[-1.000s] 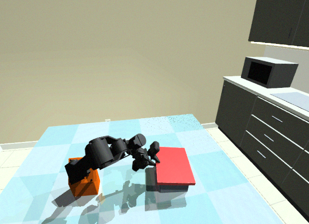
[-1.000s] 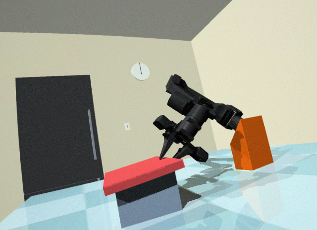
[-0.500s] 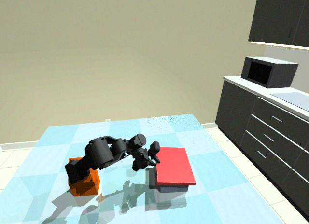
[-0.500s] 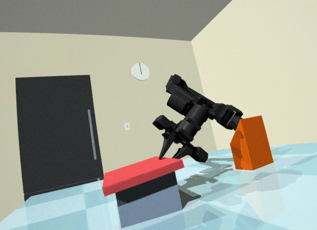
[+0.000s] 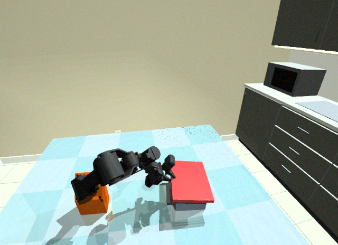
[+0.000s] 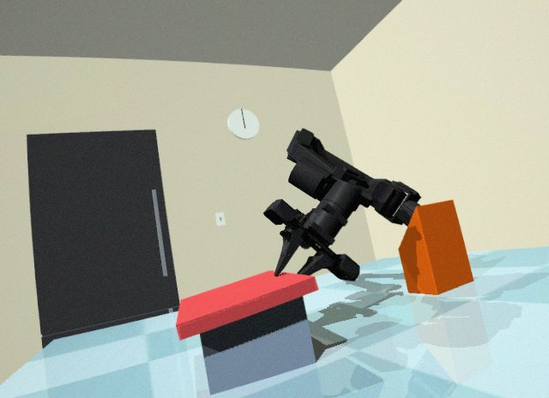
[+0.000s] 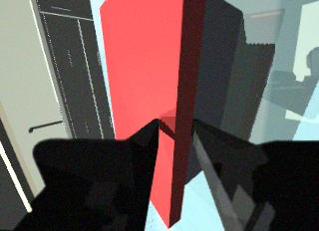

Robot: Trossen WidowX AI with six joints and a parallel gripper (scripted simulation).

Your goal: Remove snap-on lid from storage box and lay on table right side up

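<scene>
Right now the red lid is 7 cm ahead of my gripper tip and 2 cm to the right of it. Round my gripper tip: storage box: 7 cm ahead, 2 cm to the right, 5 cm below.
</scene>
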